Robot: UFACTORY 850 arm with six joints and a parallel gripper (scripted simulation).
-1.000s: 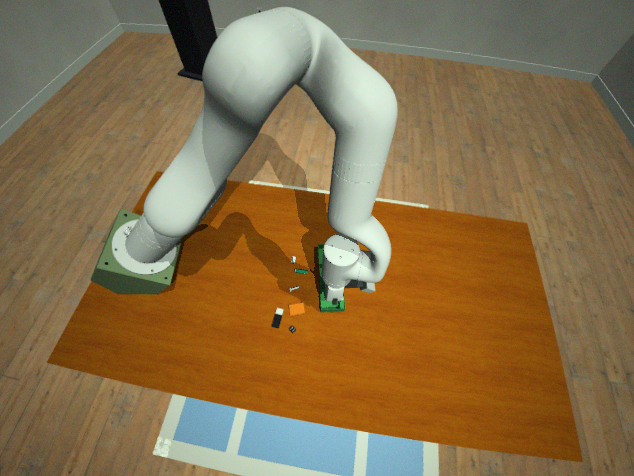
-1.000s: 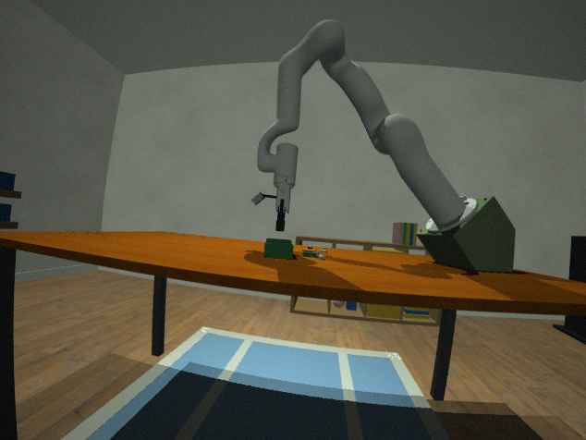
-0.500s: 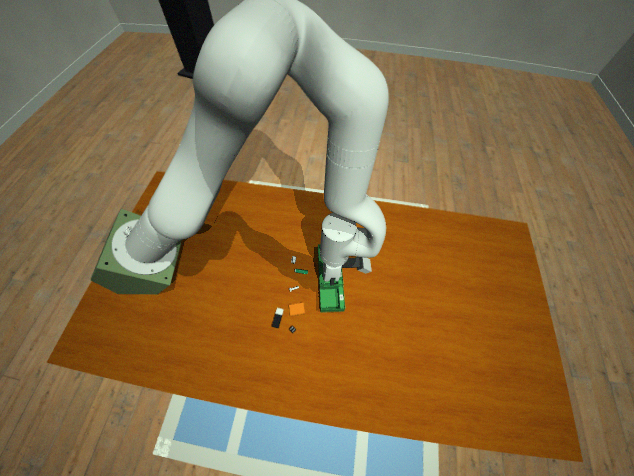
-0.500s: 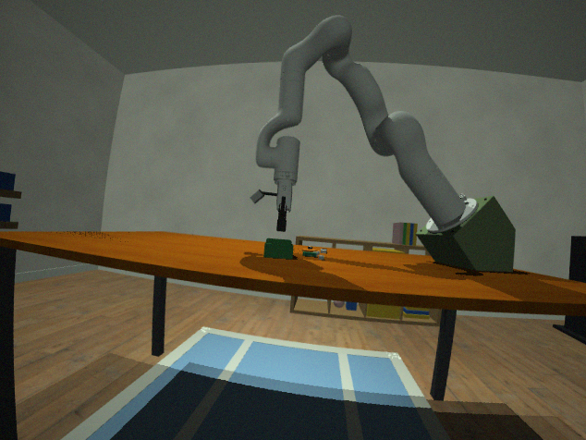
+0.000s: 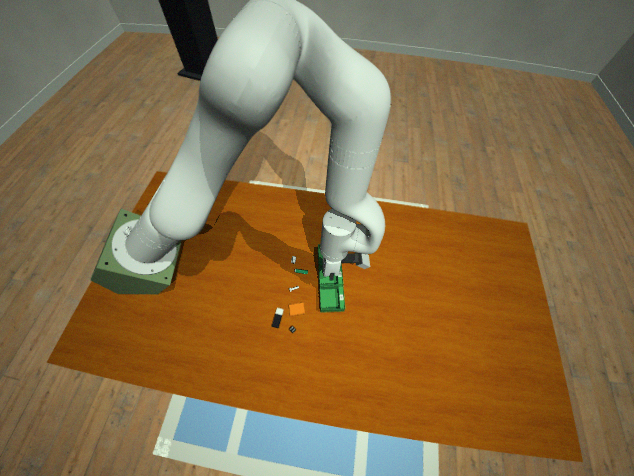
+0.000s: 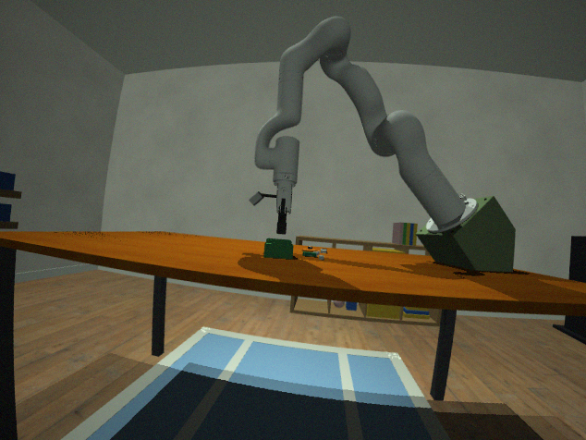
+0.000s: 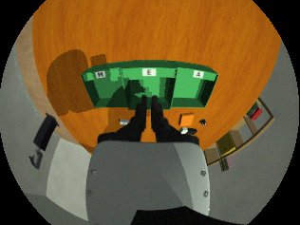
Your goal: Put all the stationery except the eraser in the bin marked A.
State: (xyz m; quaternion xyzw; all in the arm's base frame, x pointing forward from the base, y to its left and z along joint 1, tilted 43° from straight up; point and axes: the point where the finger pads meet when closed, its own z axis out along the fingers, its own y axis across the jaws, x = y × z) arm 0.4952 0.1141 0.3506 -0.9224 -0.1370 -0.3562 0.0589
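My gripper is now 1 cm short of the green bin and 6 cm above it. Round my hand: white bolt (11 cm behind, 9 cm to the right, 8 cm below); then green cylinder (10 cm behind, 2 cm to the right, 8 cm below); then grey-white thing (15 cm behind, 1 cm to the left, 8 cm below).
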